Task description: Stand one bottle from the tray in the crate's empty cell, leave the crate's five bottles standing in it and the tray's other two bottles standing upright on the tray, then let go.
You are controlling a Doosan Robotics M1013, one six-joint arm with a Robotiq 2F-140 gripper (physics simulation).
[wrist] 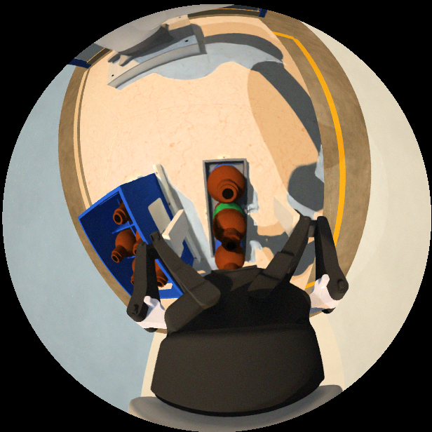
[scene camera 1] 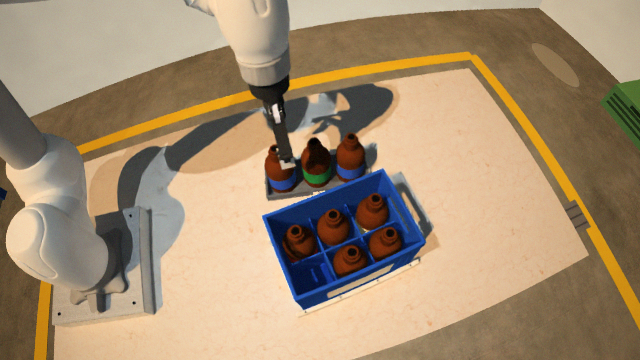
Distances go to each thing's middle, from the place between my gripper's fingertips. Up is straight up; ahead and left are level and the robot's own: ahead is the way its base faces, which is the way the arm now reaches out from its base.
Right now the green-banded bottle (scene camera 1: 316, 163) is 7 cm ahead of my hand, 1 cm to the right of it and 10 cm below it.
